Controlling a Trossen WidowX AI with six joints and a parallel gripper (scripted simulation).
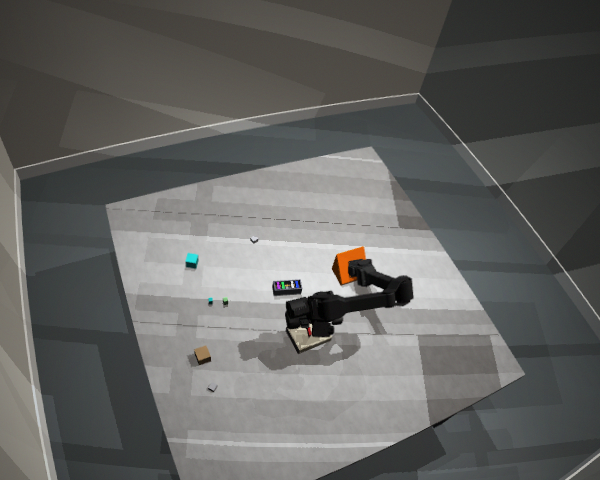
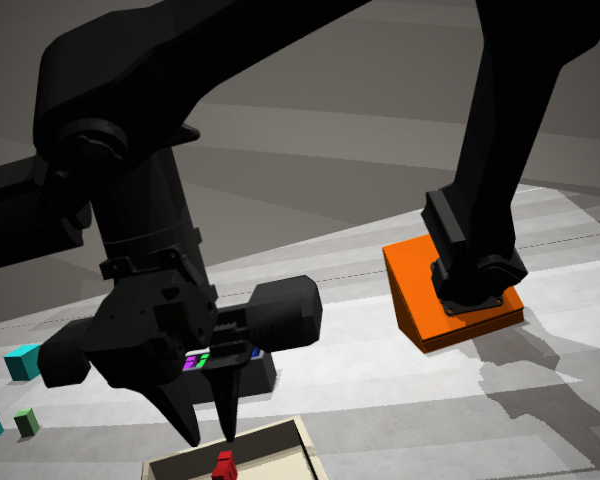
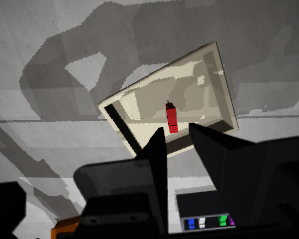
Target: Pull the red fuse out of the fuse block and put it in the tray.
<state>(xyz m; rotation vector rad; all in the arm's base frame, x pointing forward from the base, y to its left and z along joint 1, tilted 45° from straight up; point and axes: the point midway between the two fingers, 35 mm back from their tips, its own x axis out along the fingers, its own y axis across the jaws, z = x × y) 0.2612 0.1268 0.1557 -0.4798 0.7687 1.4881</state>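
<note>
Now: the red fuse 30 mm below my gripper tip. From my gripper tip the other things lie so: cream tray: 60 mm below; then cyan cube: 330 mm ahead, 390 mm to the right, 40 mm below; then brown box: 380 mm ahead, 10 mm to the right, 40 mm below.
</note>
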